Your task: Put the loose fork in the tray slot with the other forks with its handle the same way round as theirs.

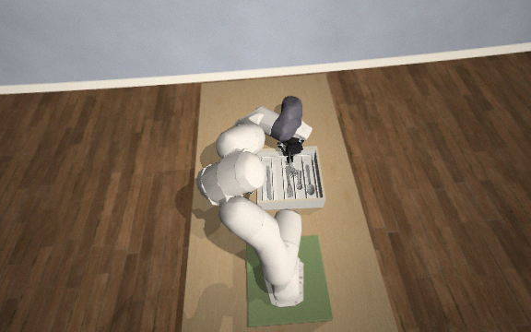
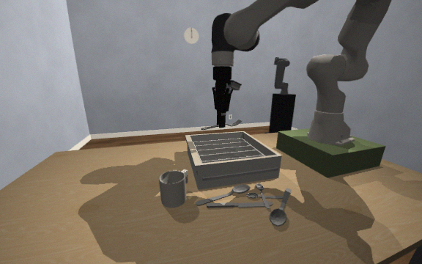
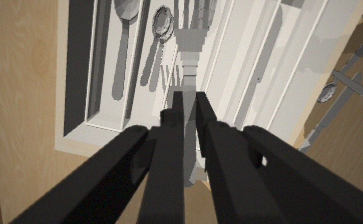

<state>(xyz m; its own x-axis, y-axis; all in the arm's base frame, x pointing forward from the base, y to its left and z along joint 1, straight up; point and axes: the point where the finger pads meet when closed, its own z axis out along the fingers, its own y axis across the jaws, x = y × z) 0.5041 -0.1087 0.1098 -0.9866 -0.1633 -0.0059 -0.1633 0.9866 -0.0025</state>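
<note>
The cutlery tray is 17 cm below my hand, 3 cm behind it and 1 cm to the left of it. Also, from my hand: white mug 23 cm ahead, 19 cm to the left, 17 cm below.
</note>
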